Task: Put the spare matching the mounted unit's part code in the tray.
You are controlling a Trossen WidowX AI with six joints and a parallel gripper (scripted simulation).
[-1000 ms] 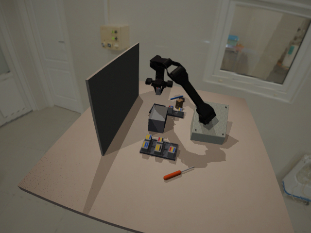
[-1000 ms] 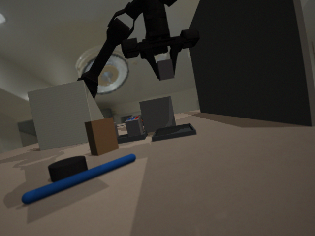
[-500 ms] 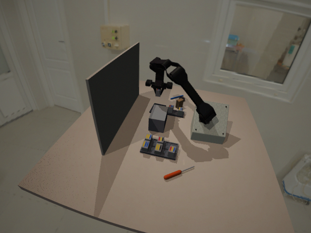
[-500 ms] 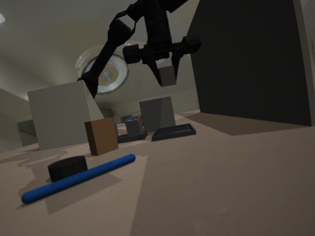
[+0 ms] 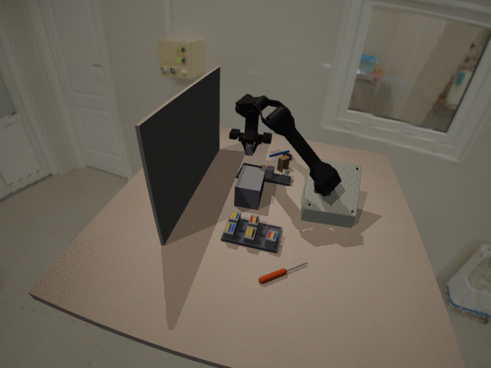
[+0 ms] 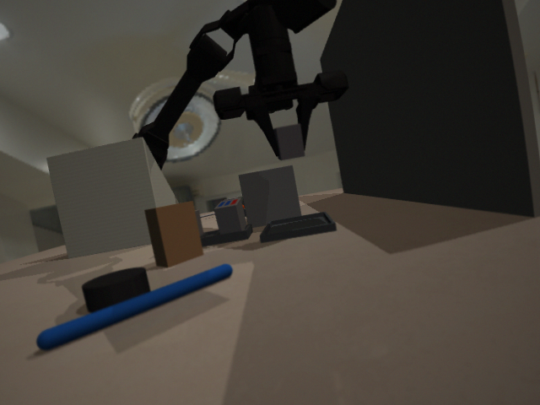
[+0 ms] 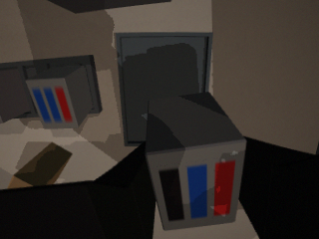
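My gripper tip is now 10 mm past the dark shallow tray, 10 mm to the right of it and 110 mm above it. Round my gripper tip: mounted unit 50 mm behind, 190 mm to the left, 60 mm below; then brown box 160 mm behind, 80 mm to the right, 80 mm below; then grey spare block 30 mm above.
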